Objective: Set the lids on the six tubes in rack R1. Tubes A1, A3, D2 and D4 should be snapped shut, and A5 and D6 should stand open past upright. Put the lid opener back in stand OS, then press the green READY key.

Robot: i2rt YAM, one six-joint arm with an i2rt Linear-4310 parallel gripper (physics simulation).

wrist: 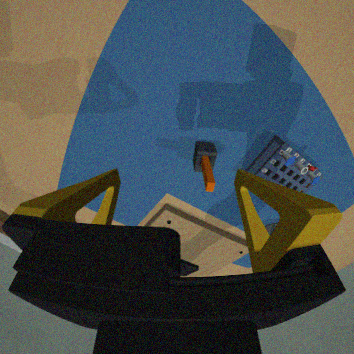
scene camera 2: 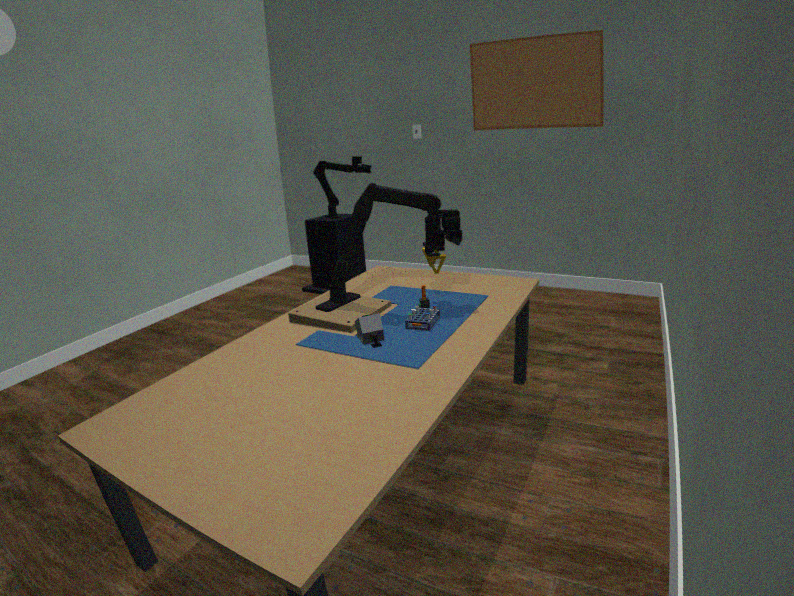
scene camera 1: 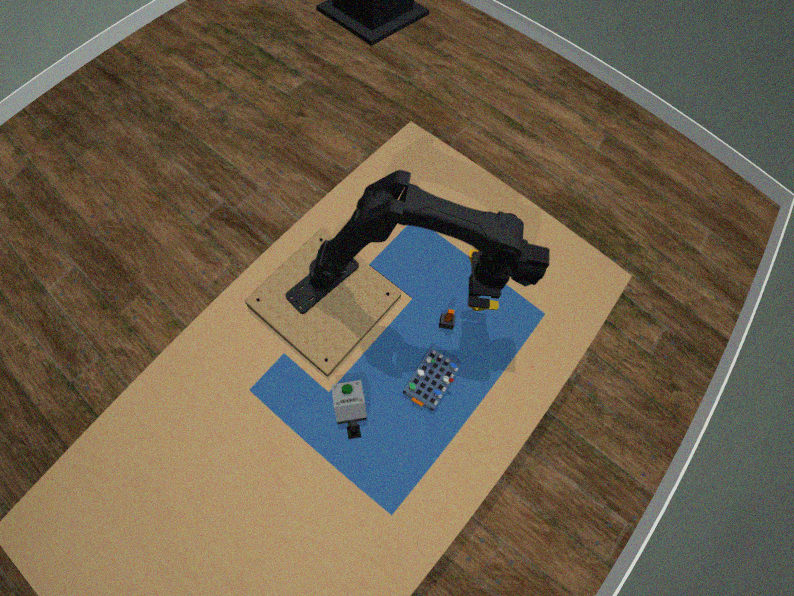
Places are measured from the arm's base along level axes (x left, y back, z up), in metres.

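Pixels of known places: gripper, fingertip midpoint: [wrist: 176, 175] [scene camera 2: 434, 270] [scene camera 1: 476, 291]; arm's base, link origin: [scene camera 2: 338, 302] [scene camera 1: 322, 281].
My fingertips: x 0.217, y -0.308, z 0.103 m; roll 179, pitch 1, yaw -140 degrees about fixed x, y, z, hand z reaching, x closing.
For each thing: its top centre in the pictures, then the offset to it from my fingertips. "spot": a spot on its surface instead. Level surfaces: height alone.
- orange lid opener, top centre: [wrist: 210, 185] [scene camera 1: 451, 311] [scene camera 2: 423, 285] dy +0.012, dx -0.062, dz -0.045 m
- tube rack, top centre: [wrist: 301, 192] [scene camera 1: 434, 375] [scene camera 2: 422, 305] dy -0.065, dx -0.202, dz -0.066 m
- grey box, surface spot: [scene camera 1: 349, 411] [scene camera 2: 369, 322] spot: dy +0.013, dx -0.400, dz -0.066 m
- blue mat, surface height: dz -0.130 m
- small black block, surface spot: [scene camera 1: 354, 431] [scene camera 2: 376, 337] spot: dy -0.023, dx -0.421, dz -0.104 m
My gripper [scene camera 1: 485, 279] [scene camera 2: 436, 272] [wrist: 176, 175] is open and empty, with its yellow fingers wide apart, high above the mat. The orange lid opener [scene camera 1: 450, 313] [scene camera 2: 423, 291] [wrist: 208, 176] stands upright in its dark stand [scene camera 1: 445, 323] [scene camera 2: 424, 302] [wrist: 204, 148], below the gripper and towards the right finger in the wrist view. The tube rack [scene camera 1: 432, 406] [scene camera 2: 428, 325] [wrist: 265, 154] holds small tubes with coloured lids; the lid angles are too small to tell. The right finger hides part of it in the wrist view. The green READY key [scene camera 1: 346, 388] is on a grey box [scene camera 1: 349, 411] [scene camera 2: 370, 328].
A blue mat [scene camera 1: 392, 484] [scene camera 2: 410, 359] [wrist: 165, 30] lies under the stand, rack and box. The arm's wooden base board [scene camera 1: 327, 343] [scene camera 2: 320, 322] [wrist: 210, 222] lies beside it. A small black block [scene camera 1: 354, 431] [scene camera 2: 376, 343] is next to the grey box.
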